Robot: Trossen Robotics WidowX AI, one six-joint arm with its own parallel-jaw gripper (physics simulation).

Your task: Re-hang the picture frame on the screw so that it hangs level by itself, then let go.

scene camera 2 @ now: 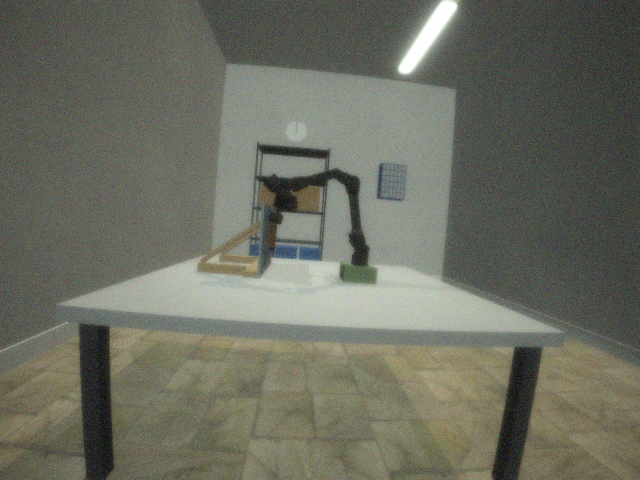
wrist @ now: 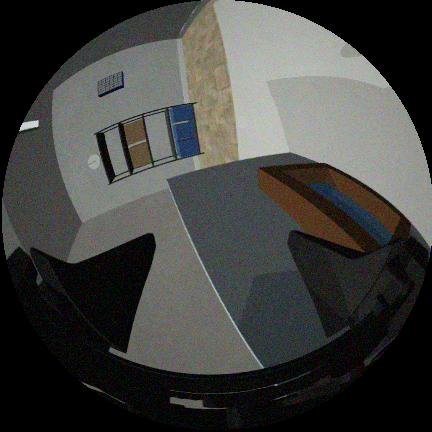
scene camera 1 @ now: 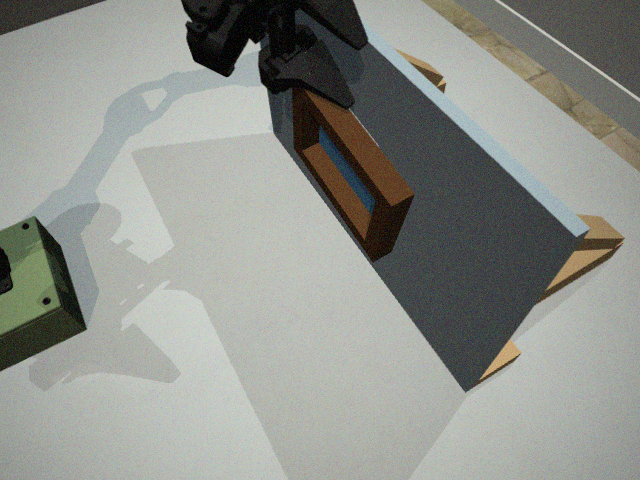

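Where they show: gripper, fingertip midpoint: (scene camera 2: 275,210) (wrist: 223,239) (scene camera 1: 356,78); arm's base, link origin: (scene camera 2: 359,265).
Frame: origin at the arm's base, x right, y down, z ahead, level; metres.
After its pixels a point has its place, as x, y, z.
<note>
The brown picture frame (scene camera 1: 361,149) {0.187, -0.153, 0.401} (scene camera 2: 271,236) {0.064, -0.098, 0.404} (wrist: 299,202) {0.174, -0.155, 0.398}, with a blue inside, is against the front of the dark upright panel (scene camera 1: 491,248) (wrist: 215,210). It appears askew to the panel's top edge; the exact tilt is unclear. A thin light line shows behind its upper edge in scene camera 1. The screw does not show. My gripper (scene camera 1: 357,76) {0.175, -0.223, 0.402} (wrist: 223,239) {0.175, -0.223, 0.402} is open and empty, high at the panel's left end in scene camera 1. The panel's top edge passes between the fingers in the wrist view. One finger overlaps the frame's near end in view; contact is unclear.
Wooden braces (scene camera 1: 584,263) {0.340, 0.030, 0.628} (scene camera 2: 227,267) {-0.050, 0.040, 0.571} support the panel from behind on the white table (scene camera 1: 310,423) {0.321, 0.068, 0.257} (scene camera 2: 310,315) {-0.568, 0.068, 0.243}. The arm's green base block (scene camera 1: 31,268) {0.017, -0.001, 0.057} (scene camera 2: 357,272) {-0.061, 0.023, 0.020} stands in front of the panel. A shelf rack and a wall clock (scene camera 2: 296,131) are in the background.
</note>
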